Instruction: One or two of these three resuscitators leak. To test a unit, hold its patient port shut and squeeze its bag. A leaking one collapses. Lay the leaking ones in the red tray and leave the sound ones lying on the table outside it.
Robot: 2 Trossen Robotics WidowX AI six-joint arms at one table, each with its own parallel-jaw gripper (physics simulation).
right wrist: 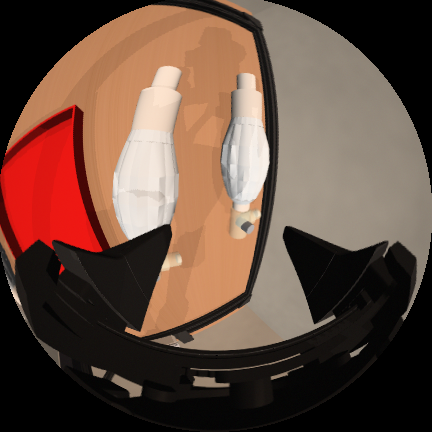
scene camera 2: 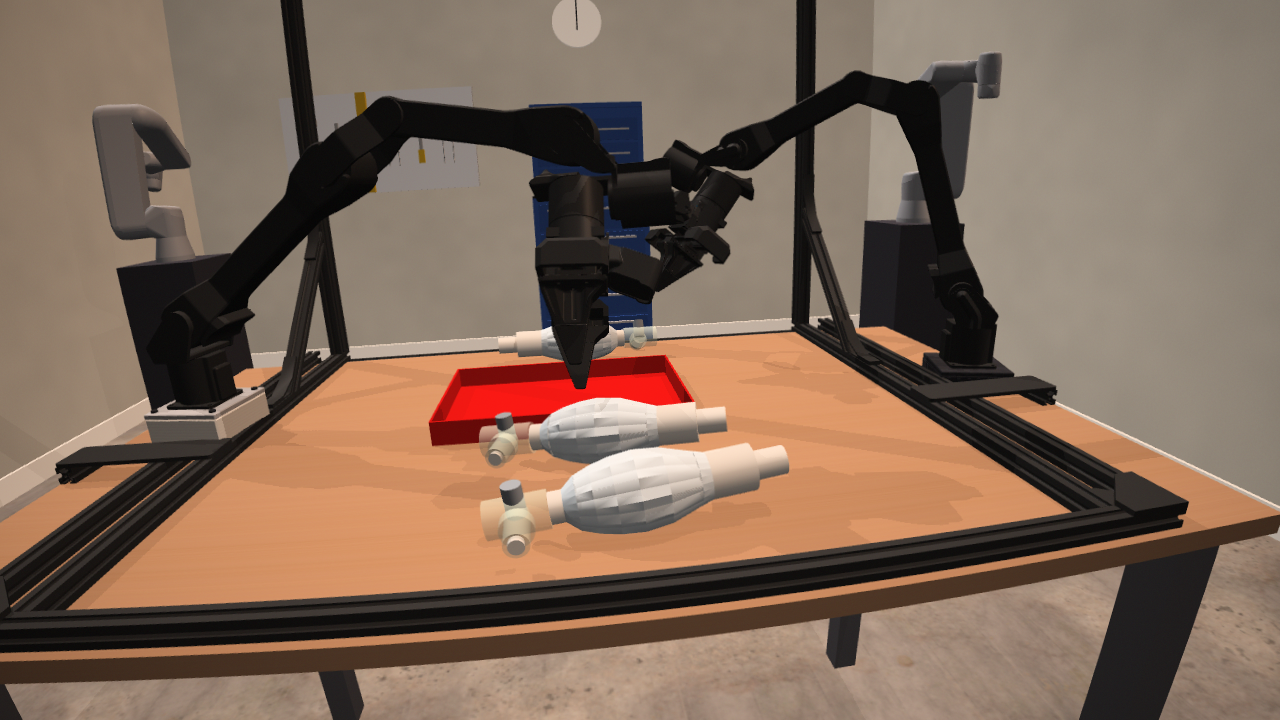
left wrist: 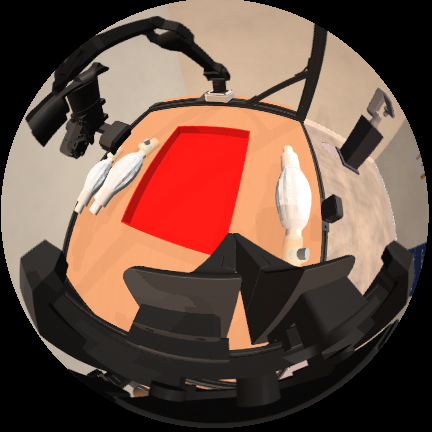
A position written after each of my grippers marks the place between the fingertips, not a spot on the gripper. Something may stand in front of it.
Observation:
I see my left gripper (scene camera 2: 654, 290), my right gripper (scene camera 2: 577, 377) and a red tray (scene camera 2: 531, 392).
The red tray is seen too in the right wrist view (right wrist: 52, 200) and in the left wrist view (left wrist: 187, 194). My left gripper is seen too in the left wrist view (left wrist: 231, 238). My right gripper also shows in the right wrist view (right wrist: 229, 231) and in the left wrist view (left wrist: 102, 147).

